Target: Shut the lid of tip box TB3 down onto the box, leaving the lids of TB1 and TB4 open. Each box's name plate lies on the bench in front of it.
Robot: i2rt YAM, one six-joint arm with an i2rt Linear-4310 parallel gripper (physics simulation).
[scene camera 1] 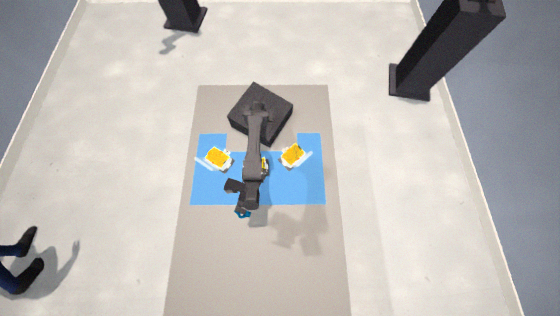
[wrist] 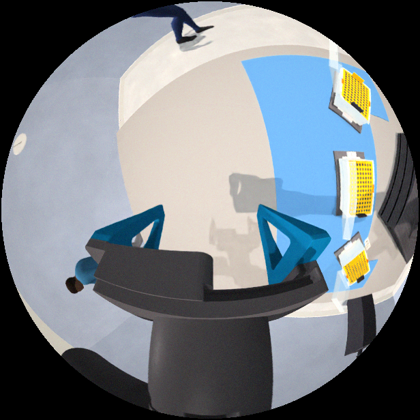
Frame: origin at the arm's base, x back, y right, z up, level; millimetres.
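Where they show: gripper, fingertip midpoint: [scene camera 1: 244,208].
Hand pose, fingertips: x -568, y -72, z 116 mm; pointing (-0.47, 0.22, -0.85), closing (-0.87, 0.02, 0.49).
Note:
Each offset is from my fingertips to the top centre of the thing. "spot": to the spot under its first point. Level surfaces: height alone.
Three tip boxes with yellow tip racks stand in a row: a left box {dx +268, dy +256, dz -154 mm} [scene camera 1: 218,157] [wrist: 355,97], a middle box {dx +263, dy +31, dz -154 mm} [scene camera 1: 264,164] [wrist: 362,187] partly hidden by the arm in the scene view, and a right box {dx +371, dy -175, dz -154 mm} [scene camera 1: 292,155] [wrist: 356,266]. Clear upright lids show at the left box, lid [scene camera 1: 204,163] [wrist: 334,56], and the right box, lid {spot: dx +320, dy -241, dz -85 mm} [scene camera 1: 304,159] [wrist: 340,291]. The middle box has a pale clear lid [wrist: 348,226] at its side. I cannot read which box is TB1, TB3 or TB4. My gripper [scene camera 1: 242,213] [wrist: 210,209] is open and empty, above the bench past the mat's front edge, apart from the boxes.
A blue mat {dz -228 mm} [scene camera 1: 300,192] [wrist: 300,125] lies under the boxes on the grey-brown bench {dz -231 mm} [scene camera 1: 225,280] [wrist: 200,125]. The dark robot base [scene camera 1: 260,112] stands behind them. Two dark pillars [scene camera 1: 182,12] [scene camera 1: 435,47] stand beyond the bench. A person's legs [scene camera 1: 20,270] [wrist: 182,25] show off to the left.

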